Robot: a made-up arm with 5 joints.
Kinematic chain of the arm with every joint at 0, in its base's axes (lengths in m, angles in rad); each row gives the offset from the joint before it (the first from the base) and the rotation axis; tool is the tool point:
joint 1: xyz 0 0 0.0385 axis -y
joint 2: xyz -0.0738 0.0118 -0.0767 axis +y
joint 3: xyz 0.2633 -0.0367 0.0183 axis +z
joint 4: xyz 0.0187 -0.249 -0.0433 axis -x
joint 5: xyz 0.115 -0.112 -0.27 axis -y
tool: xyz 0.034 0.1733 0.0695
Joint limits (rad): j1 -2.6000..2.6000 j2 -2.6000..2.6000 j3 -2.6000..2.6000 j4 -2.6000..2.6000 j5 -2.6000..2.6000
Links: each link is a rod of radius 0.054 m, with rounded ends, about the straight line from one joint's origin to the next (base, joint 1, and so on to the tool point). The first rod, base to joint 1, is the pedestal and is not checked.
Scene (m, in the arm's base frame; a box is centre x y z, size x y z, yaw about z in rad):
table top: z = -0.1
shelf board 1: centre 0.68 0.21 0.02 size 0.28 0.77 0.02 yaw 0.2
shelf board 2: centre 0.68 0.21 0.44 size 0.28 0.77 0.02 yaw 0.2
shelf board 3: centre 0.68 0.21 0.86 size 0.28 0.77 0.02 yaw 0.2
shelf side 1: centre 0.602 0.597 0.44 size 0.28 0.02 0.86 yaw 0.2
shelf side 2: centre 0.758 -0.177 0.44 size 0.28 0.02 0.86 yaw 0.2
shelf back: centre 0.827 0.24 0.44 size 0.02 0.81 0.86 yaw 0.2
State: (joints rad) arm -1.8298 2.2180 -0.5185 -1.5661 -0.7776
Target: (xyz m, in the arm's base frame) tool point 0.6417 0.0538 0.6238
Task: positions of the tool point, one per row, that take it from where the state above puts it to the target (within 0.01 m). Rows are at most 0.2 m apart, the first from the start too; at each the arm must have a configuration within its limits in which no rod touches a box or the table.
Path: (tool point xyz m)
1: -0.2449 -0.0686 0.5615
2: -0.0983 -0.0227 0.6245
3: 0.0605 -0.0020 0.6474
4: 0.2118 -0.0045 0.6453
5: 0.3458 -0.0179 0.6358
6: 0.4615 -0.0236 0.6304
7: 0.5607 -0.0033 0.6294
8: 0.6417 0.0538 0.6238

